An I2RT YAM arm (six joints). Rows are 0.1 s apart.
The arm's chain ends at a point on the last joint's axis. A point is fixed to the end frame.
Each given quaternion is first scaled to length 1.
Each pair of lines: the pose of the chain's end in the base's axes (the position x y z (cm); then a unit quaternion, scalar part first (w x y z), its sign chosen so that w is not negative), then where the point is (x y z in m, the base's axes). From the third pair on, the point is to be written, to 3 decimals.
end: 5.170, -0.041, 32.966, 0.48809, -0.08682, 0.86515, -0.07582
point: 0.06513 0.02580 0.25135
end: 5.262, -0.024, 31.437, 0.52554, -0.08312, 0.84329, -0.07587
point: 0.07270 0.02654 0.23769
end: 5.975, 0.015, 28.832, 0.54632, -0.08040, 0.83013, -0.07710
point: 0.084 0.027 0.213
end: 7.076, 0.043, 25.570, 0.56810, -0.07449, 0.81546, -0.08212
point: 0.099 0.027 0.182
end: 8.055, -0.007, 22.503, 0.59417, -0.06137, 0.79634, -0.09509
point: 0.114 0.025 0.153
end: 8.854, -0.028, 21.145, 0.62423, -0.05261, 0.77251, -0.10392
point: 0.128 0.024 0.142
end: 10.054, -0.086, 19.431, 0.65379, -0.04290, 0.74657, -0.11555
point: 0.146 0.022 0.128
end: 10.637, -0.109, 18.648, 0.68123, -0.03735, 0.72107, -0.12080
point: 0.157 0.021 0.124
